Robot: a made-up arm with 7 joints.
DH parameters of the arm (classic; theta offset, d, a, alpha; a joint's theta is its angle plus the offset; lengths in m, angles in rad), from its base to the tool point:
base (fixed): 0.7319 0 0.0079 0
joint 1: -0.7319 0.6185 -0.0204 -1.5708
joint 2: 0 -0.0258 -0.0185 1.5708
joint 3: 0 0.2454 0.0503 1.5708
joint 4: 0 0.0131 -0.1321 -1.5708
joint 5: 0 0.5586 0.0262 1.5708
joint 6: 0 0.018 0.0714 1.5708
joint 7: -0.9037 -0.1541 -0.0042 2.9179
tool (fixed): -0.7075 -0.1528 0 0
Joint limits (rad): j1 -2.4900..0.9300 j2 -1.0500..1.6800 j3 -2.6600..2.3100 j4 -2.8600..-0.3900 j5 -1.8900..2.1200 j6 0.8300..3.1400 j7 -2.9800..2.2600
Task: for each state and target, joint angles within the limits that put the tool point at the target. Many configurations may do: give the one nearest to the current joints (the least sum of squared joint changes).
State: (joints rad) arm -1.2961 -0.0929 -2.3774 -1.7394 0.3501 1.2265 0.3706
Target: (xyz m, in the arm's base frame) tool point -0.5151 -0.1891 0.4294
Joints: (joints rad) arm -0.8795 -0.1167 -1.8401 -2.3611 0.4691 0.9379 0.4317
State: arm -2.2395 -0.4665 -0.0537 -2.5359 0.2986 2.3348 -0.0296
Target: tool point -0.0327 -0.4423 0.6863
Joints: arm -1.7830 -0.7845 0.3827 -2.8297 0.3287 2.5370 0.0410
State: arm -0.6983 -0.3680 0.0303 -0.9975 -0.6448 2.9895 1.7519
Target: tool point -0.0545 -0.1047 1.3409
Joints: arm -0.8005 -0.8105 -0.1039 -1.4868 -0.6012 3.1400 1.8190
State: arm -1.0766 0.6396 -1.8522 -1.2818 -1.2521 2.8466 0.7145
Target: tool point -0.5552 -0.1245 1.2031
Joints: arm -1.2860 0.4015 -1.9743 -1.4075 -1.2359 2.7612 0.7039
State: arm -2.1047 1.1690 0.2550 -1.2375 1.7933 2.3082 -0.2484
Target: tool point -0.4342 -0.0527 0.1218
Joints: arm -2.4573 1.1642 -0.2260 -1.8273 1.8270 2.5329 -0.2070
